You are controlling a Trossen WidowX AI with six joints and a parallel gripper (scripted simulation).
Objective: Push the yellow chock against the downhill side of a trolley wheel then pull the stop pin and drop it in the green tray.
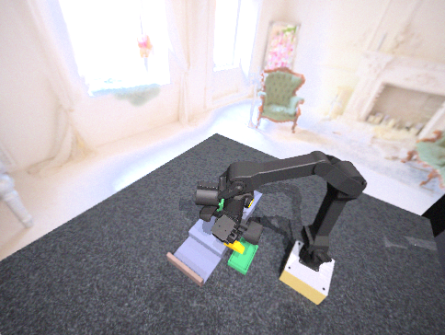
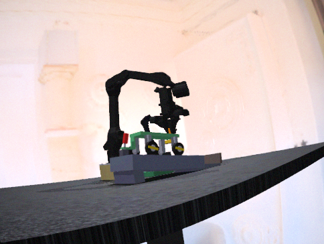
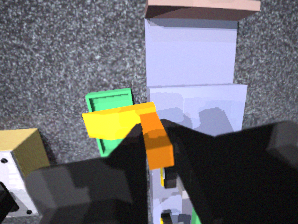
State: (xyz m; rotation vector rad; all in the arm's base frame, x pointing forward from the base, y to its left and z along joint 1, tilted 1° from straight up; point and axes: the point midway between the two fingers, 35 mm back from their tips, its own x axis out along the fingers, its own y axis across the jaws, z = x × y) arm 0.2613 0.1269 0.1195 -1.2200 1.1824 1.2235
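Right now the yellow chock is 2 cm behind my gripper tip and 1 cm below it. The rest, counted from my gripper tip: green trolley (17 cm to the right, 7 cm ahead, 4 cm below); brown end stop (12 cm below, 10 cm to the left, 10 cm ahead); green tray (16 cm below, 6 cm to the right, 5 cm behind).
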